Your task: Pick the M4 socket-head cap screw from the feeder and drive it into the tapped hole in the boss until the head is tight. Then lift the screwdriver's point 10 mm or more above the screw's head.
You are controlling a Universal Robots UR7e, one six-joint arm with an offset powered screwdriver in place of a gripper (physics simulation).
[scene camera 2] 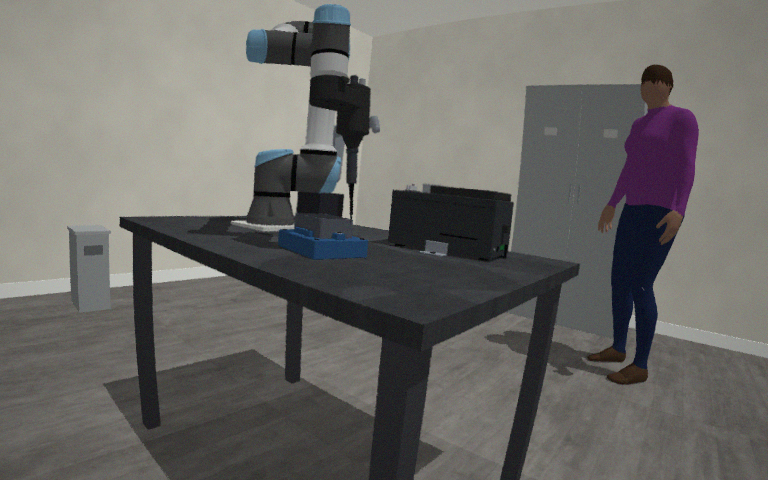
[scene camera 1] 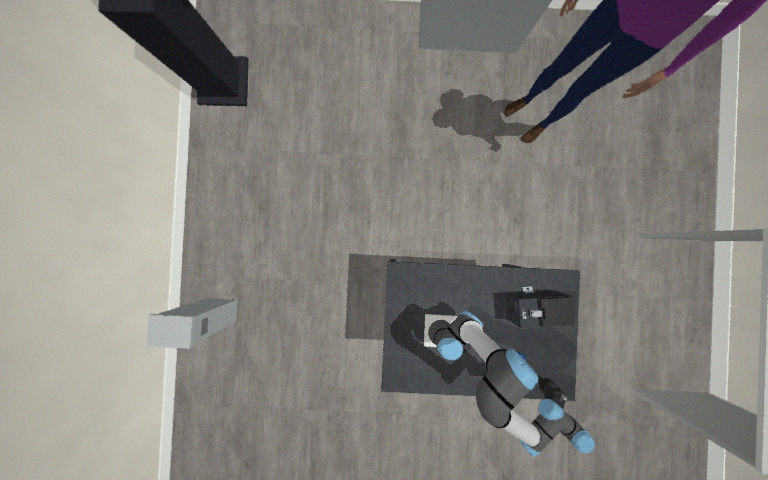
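Note:
My screwdriver (scene camera 1: pixel 550 388) (scene camera 2: pixel 351 217) points straight down in scene camera 2. Its thin tip is at the right edge of a grey and black block (scene camera 2: pixel 323 225), which looks like the feeder, and overlaps it in that view; contact cannot be told. The block stands behind a blue tray-like part (scene camera 2: pixel 339 249) with small raised bits. A black box-shaped housing (scene camera 1: pixel 505 305) (scene camera 2: pixel 433 217) stands apart, to the right of the tip in scene camera 2. The M4 screw, the boss and its tapped hole are too small or hidden to make out. Whether a screw is on the tip cannot be told.
The dark table (scene camera 1: pixel 441 283) (scene camera 2: pixel 481 288) carries all this and the arm's white base plate (scene camera 1: pixel 429 339) (scene camera 2: pixel 240 225). A small bright plate (scene camera 2: pixel 436 247) is at the housing's near side. A person (scene camera 1: pixel 589 73) (scene camera 2: pixel 656 158) stands beyond the table, near a grey cabinet (scene camera 1: pixel 475 28) (scene camera 2: pixel 557 198).

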